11 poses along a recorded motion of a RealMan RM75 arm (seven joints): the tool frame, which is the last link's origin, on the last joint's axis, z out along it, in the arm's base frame.
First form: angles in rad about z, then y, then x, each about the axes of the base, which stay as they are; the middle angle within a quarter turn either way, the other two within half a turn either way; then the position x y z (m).
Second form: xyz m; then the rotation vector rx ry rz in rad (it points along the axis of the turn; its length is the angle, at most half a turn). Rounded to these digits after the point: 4 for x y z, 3 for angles.
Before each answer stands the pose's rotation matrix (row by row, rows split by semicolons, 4 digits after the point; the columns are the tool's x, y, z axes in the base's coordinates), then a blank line. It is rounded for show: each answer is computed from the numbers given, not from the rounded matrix.
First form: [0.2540, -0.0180, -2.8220, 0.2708, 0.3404, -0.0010]
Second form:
0.9678 -0.2512 -0.0180; -0.2331 -0.9203 0.3141; -0.0955 -0.2998 -0.9492

[0.2708, 0.3404, -0.0010, -2.803, 0.354, 0.083]
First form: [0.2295, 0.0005, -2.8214, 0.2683, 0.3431, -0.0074]
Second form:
0.9738 -0.2275 0.0005; -0.2161 -0.9243 0.3147; -0.0711 -0.3066 -0.9492

[0.2683, 0.3431, -0.0074, -2.804, 0.323, 0.051]
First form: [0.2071, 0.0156, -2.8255, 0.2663, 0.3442, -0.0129]
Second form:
0.9785 -0.2056 0.0156; -0.2002 -0.9292 0.3108; -0.0494 -0.3073 -0.9503

[0.2663, 0.3442, -0.0129, -2.810, 0.296, 0.025]
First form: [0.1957, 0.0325, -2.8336, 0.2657, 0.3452, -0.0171]
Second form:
0.9804 -0.1944 0.0325; -0.1950 -0.9328 0.3030; -0.0286 -0.3034 -0.9524

[0.2657, 0.3452, -0.0171, -2.818, 0.284, -0.003]
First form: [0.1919, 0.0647, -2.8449, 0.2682, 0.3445, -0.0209]
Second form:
0.9796 -0.1903 0.0647; -0.2009 -0.9351 0.2917; 0.0049 -0.2988 -0.9543

[0.2682, 0.3445, -0.0209, -2.825, 0.286, -0.051]
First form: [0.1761, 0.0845, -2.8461, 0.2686, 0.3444, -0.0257]
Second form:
0.9810 -0.1746 0.0844; -0.1918 -0.9376 0.2902; 0.0285 -0.3009 -0.9532

[0.2686, 0.3444, -0.0257, -2.826, 0.267, -0.082]
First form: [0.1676, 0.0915, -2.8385, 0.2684, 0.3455, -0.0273]
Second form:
0.9819 -0.1661 0.0914; -0.1861 -0.9365 0.2972; 0.0362 -0.3088 -0.9504

[0.2684, 0.3455, -0.0273, -2.819, 0.257, -0.093]
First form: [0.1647, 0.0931, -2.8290, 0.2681, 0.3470, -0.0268]
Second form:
0.9822 -0.1632 0.0930; -0.1842 -0.9340 0.3062; 0.0368 -0.3179 -0.9474

[0.2681, 0.3470, -0.0268, -2.810, 0.253, -0.094]
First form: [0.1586, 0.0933, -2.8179, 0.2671, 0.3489, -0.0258]
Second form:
0.9832 -0.1572 0.0932; -0.1790 -0.9315 0.3167; 0.0370 -0.3280 -0.9439

[0.2671, 0.3489, -0.0258, -2.800, 0.244, -0.094]
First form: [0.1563, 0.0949, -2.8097, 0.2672, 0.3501, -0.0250]
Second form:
0.9834 -0.1550 0.0948; -0.1777 -0.9291 0.3244; 0.0378 -0.3358 -0.9412

[0.2672, 0.3501, -0.0250, -2.792, 0.241, -0.096]
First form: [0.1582, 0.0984, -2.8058, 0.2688, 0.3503, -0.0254]
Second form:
0.9827 -0.1568 0.0982; -0.1807 -0.9273 0.3279; 0.0397 -0.3400 -0.9396

[0.2688, 0.3503, -0.0254, -2.787, 0.244, -0.100]
